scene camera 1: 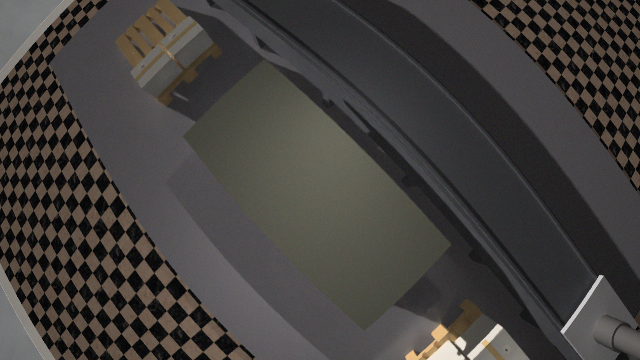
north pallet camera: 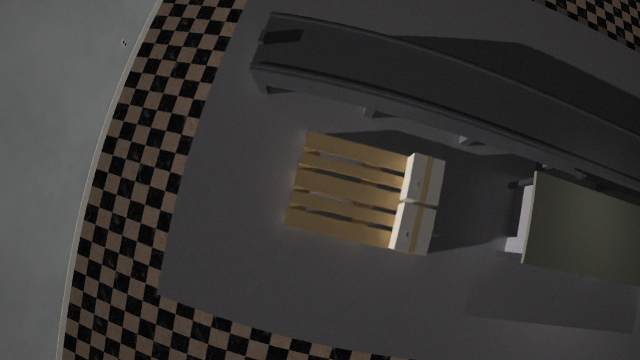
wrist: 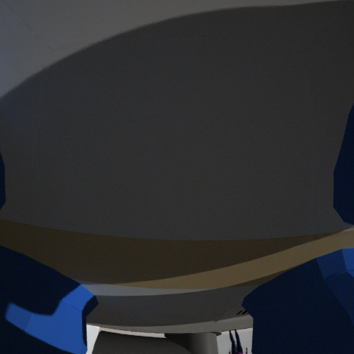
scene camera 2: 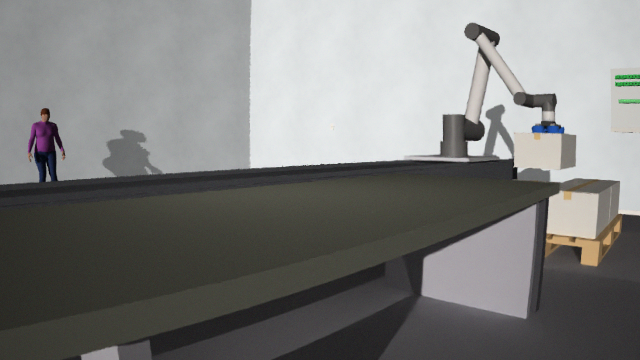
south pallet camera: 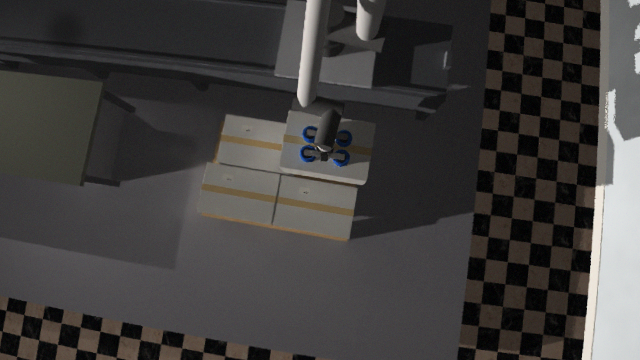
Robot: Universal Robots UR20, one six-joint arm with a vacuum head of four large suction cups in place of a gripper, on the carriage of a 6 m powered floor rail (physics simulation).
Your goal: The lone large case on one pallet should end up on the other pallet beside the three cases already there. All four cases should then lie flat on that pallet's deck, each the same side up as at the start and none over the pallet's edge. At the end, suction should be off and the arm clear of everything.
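Pixels of known places: arm's base, origin of its link: (scene camera 1: 603, 329) (scene camera 2: 453, 156).
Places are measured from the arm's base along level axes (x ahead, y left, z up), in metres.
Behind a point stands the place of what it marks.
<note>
My gripper (scene camera 2: 548, 129) (south pallet camera: 325, 146) @[x 0.816, y 0.103, z 0.182 m], the vacuum head with blue cups, sits on top of the large case (scene camera 2: 537, 151) @[x 0.801, y -0.172, z 0.063 m] (south pallet camera: 350, 172) @[x 0.955, y 0.278, z 0.204 m] (wrist: 175, 125) and holds it level in the air. The case hangs over the rail-side right corner of the south pallet (scene camera 2: 591, 254) @[x 1.347, y -0.842, z -0.506 m] (south pallet camera: 300, 232) @[x 1.401, y -0.021, z -0.425 m], with its bottom above the tops of the other cases in scene camera 2. Three large cases (south pallet camera: 245, 156) @[x 0.896, y -0.492, z -0.159 m] (south pallet camera: 235, 197) @[x 1.208, y -0.513, z -0.158 m] (south pallet camera: 315, 220) @[x 1.286, y 0.093, z -0.159 m] lie flat on that pallet. The deck under the held case is hidden in the south pallet camera.
The north pallet (north pallet camera: 340, 192) @[x 1.038, y -5.066, z -0.426 m] (scene camera 1: 129, 48) @[x 1.306, y -5.152, z -0.426 m] bears two smaller cases (north pallet camera: 422, 180) @[x 0.817, y -4.465, z -0.210 m] (north pallet camera: 412, 227) @[x 1.194, y -4.464, z -0.216 m] at its table-side end. A long table (scene camera 1: 315, 190) @[x 0.887, y -2.528, z -0.040 m] (scene camera 2: 250, 240) @[x 1.157, y -3.058, z -0.040 m] stands between the pallets. The rail (scene camera 1: 450, 135) runs alongside. A person (scene camera 2: 45, 137) stands far left beyond the rail.
</note>
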